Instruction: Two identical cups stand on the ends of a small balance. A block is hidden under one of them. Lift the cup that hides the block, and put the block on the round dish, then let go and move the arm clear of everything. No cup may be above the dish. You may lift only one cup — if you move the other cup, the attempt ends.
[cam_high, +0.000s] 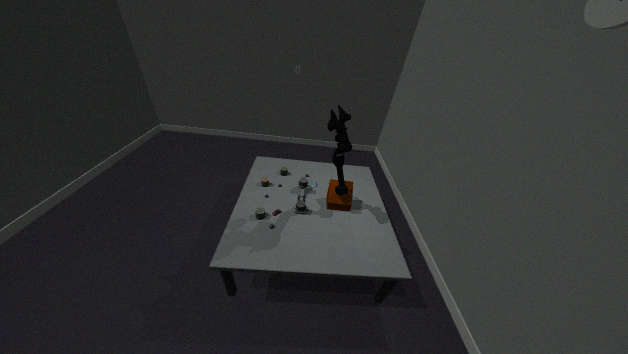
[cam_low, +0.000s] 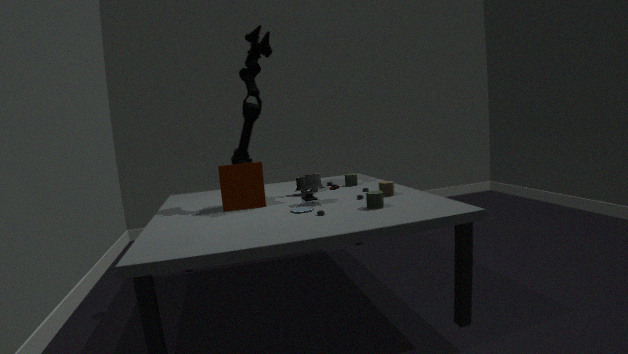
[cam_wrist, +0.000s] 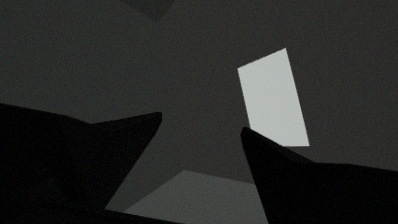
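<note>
Now: gripper tip 80 cm above the grey cup, 15 cm short of it and 6 cm to the right of it. From my gripper tip the other things lie so: pale round dish: 86 cm below, 31 cm to the right, 1 cm ahead; then dark grey block: 82 cm below, 15 cm ahead, 4 cm to the left; then small balance: 82 cm below, 13 cm ahead, 9 cm to the right.
</note>
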